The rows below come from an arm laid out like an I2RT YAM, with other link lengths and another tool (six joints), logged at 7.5 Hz.
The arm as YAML. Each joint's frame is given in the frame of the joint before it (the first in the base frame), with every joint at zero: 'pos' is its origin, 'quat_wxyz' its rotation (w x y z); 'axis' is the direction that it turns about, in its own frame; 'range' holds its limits. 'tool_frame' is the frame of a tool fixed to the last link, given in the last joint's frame.
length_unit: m
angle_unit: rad
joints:
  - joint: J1
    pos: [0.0, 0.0, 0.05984]
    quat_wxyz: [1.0, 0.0, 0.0, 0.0]
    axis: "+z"
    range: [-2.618, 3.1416]
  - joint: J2
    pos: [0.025, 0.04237, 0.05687]
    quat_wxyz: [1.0, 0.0, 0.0, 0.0]
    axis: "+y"
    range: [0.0, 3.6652]
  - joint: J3
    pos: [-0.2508, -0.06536, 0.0]
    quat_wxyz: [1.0, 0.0, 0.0, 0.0]
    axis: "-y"
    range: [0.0, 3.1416]
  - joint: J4
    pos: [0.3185, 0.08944, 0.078]
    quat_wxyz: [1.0, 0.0, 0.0, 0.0]
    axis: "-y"
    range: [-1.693, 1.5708]
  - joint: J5
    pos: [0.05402, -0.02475, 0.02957]
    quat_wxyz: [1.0, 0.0, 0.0, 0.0]
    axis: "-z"
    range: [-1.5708, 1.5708]
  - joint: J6
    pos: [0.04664, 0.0, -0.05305]
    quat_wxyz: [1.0, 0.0, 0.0, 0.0]
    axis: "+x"
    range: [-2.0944, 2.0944]
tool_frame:
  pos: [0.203, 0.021, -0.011]
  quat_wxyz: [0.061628, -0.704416, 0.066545, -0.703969]
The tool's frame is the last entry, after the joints.
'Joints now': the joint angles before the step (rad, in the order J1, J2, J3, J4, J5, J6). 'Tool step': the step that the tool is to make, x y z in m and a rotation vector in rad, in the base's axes. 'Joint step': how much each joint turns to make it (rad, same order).
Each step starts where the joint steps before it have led.
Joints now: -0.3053, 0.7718, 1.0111, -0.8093, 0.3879, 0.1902
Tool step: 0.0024, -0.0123, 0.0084, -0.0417, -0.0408, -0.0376
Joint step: 0.0003, -0.0121, -0.0247, 0.0658, 0.0467, -0.0043
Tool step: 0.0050, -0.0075, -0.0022, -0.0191, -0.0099, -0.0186
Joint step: -0.0003, 0.0095, -0.0208, 0.0476, 0.0234, -0.0049
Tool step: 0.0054, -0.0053, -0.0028, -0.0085, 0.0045, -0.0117
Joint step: 0.0002, 0.0255, -0.0007, 0.0258, 0.0150, -0.0029
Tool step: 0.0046, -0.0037, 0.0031, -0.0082, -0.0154, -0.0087
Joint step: -0.0001, 0.0119, 0.0008, 0.0276, 0.0091, 0.0014
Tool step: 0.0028, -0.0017, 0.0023, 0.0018, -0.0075, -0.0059
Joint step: -0.0002, 0.0131, 0.0097, 0.0068, 0.0032, 0.0070
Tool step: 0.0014, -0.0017, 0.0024, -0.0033, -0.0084, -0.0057
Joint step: 0.0001, 0.0044, 0.0027, 0.0096, 0.0055, 0.0024
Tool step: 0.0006, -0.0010, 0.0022, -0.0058, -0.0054, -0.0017
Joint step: 0.0000, -0.0002, 0.0003, 0.0079, 0.0033, -0.0031
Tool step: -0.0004, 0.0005, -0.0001, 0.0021, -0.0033, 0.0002
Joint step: -0.0001, -0.0040, -0.0030, 0.0000, -0.0016, 0.0029
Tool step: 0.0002, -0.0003, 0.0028, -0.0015, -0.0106, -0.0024
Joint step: 0.0004, -0.0032, 0.0002, 0.0057, 0.0017, 0.0032
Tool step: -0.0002, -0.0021, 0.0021, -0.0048, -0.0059, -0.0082
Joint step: -0.0005, 0.0009, 0.0008, 0.0067, 0.0082, 0.0010
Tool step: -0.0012, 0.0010, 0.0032, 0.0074, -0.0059, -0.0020
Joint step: 0.0004, -0.0002, 0.0114, -0.0131, -0.0017, 0.0102
